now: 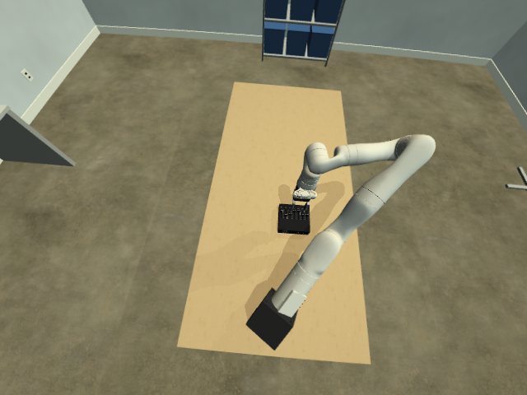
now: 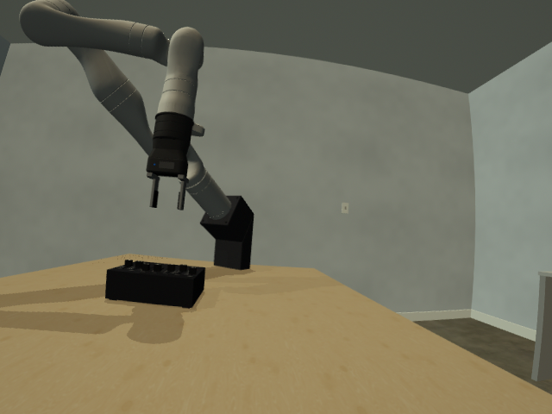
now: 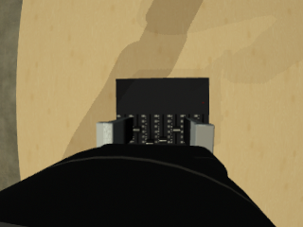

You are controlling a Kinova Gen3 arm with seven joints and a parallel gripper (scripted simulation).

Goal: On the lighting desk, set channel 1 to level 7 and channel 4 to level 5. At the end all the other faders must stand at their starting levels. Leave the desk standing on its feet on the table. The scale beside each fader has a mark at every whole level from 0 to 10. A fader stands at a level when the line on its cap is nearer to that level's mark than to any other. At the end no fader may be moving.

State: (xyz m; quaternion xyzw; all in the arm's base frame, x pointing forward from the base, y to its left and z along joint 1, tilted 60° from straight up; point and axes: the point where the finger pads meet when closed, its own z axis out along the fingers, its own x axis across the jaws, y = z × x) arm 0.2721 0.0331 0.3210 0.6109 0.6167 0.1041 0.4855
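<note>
Now: the channel 1 fader cap 70 mm to the right of my hand and 130 mm below it. The rest, counted from my hand: channel 4 fader cap (30 mm ahead, 10 mm to the right, 130 mm below).
</note>
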